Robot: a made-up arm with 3 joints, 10 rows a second.
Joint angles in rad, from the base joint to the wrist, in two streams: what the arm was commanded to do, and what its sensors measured. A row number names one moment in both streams.
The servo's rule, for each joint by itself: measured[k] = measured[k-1] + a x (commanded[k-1-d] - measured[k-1]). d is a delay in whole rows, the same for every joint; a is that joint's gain. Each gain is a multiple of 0.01, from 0.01 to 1. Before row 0 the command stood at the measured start. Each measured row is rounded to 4 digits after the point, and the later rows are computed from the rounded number. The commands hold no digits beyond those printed.
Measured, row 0: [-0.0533, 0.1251, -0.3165]
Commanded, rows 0 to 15: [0.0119, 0.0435, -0.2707]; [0.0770, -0.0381, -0.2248]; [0.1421, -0.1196, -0.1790]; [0.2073, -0.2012, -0.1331]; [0.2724, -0.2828, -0.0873]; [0.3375, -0.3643, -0.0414]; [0.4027, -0.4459, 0.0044]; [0.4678, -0.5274, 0.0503]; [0.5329, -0.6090, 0.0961]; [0.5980, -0.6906, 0.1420]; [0.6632, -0.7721, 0.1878]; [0.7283, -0.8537, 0.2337]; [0.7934, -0.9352, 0.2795]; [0.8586, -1.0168, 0.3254]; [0.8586, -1.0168, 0.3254]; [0.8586, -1.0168, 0.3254]
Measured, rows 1 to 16: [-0.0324, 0.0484, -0.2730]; [0.0026, -0.0329, -0.2272]; [0.0472, -0.1144, -0.1814]; [0.0984, -0.1960, -0.1355]; [0.1541, -0.2776, -0.0897]; [0.2128, -0.3591, -0.0438]; [0.2736, -0.4407, 0.0020]; [0.3357, -0.5222, 0.0479]; [0.3988, -0.6038, 0.0937]; [0.4625, -0.6854, 0.1396]; [0.5267, -0.7669, 0.1854]; [0.5912, -0.8485, 0.2313]; [0.6559, -0.9300, 0.2771]; [0.7208, -1.0116, 0.3230]; [0.7649, -1.0165, 0.3253]; [0.7949, -1.0168, 0.3254]
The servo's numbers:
d 0
a 0.32 0.94 0.95

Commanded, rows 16 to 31: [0.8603, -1.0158, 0.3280]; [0.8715, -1.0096, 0.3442]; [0.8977, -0.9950, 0.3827]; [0.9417, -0.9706, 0.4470]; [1.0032, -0.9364, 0.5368]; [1.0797, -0.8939, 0.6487]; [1.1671, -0.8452, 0.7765]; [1.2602, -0.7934, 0.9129]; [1.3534, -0.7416, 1.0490]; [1.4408, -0.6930, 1.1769]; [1.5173, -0.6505, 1.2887]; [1.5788, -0.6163, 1.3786]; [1.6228, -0.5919, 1.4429]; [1.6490, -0.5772, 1.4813]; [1.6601, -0.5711, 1.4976]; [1.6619, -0.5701, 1.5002]
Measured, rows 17 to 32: [0.8158, -1.0159, 0.3279]; [0.8336, -1.0100, 0.3434]; [0.8541, -0.9959, 0.3807]; [0.8821, -0.9721, 0.4437]; [0.9209, -0.9385, 0.5321]; [0.9717, -0.8966, 0.6429]; [1.0342, -0.8483, 0.7698]; [1.1065, -0.7967, 0.9057]; [1.1855, -0.7449, 1.0418]; [1.2672, -0.6961, 1.1701]; [1.3472, -0.6532, 1.2828]; [1.4213, -0.6185, 1.3738]; [1.4858, -0.5935, 1.4394]; [1.5380, -0.5782, 1.4792]; [1.5771, -0.5715, 1.4967]; [1.6042, -0.5702, 1.5000]
